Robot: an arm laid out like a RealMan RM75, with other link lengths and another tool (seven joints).
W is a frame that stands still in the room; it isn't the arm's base.
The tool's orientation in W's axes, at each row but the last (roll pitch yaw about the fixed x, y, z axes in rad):
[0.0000 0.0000 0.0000]
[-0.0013 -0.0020 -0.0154]
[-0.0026 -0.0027 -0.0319]
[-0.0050 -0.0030 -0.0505]
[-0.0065 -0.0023 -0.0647]
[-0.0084 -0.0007 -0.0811]
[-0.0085 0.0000 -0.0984]
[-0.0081 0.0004 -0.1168]
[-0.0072 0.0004 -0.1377]
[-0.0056 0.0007 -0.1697]
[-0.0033 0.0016 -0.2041]
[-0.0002 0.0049 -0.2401]
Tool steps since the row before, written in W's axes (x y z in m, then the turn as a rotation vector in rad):
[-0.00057 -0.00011 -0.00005 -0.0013 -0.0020 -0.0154]
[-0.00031 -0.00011 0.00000 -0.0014 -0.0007 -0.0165]
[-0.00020 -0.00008 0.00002 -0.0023 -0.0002 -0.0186]
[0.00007 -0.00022 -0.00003 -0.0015 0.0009 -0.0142]
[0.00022 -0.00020 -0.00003 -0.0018 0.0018 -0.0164]
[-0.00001 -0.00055 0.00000 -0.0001 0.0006 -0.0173]
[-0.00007 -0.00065 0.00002 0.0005 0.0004 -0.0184]
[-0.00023 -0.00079 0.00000 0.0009 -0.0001 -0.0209]
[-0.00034 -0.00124 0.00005 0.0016 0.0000 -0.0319]
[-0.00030 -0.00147 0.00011 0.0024 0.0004 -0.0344]
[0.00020 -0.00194 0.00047 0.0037 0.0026 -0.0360]
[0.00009 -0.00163 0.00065 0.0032 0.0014 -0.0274]
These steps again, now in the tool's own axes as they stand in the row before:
[-0.00057 -0.00011 -0.00005 -0.0013 -0.0020 -0.0154]
[-0.00031 -0.00011 0.00000 -0.0014 -0.0007 -0.0165]
[-0.00020 -0.00009 0.00002 -0.0023 -0.0002 -0.0186]
[0.00008 -0.00022 -0.00003 -0.0016 0.0009 -0.0142]
[0.00023 -0.00019 -0.00003 -0.0020 0.0018 -0.0164]
[0.00003 -0.00055 0.00000 -0.0002 0.0007 -0.0173]
[-0.00001 -0.00065 0.00001 0.0005 0.0006 -0.0184]
[-0.00014 -0.00081 -0.00001 0.0009 0.0002 -0.0209]
[-0.00017 -0.00128 0.00004 0.0016 0.0004 -0.0319]
[-0.00005 -0.00150 0.00010 0.0023 0.0010 -0.0344]
[0.00059 -0.00186 0.00046 0.0032 0.0034 -0.0360]
[0.00047 -0.00156 0.00065 0.0029 0.0021 -0.0274]

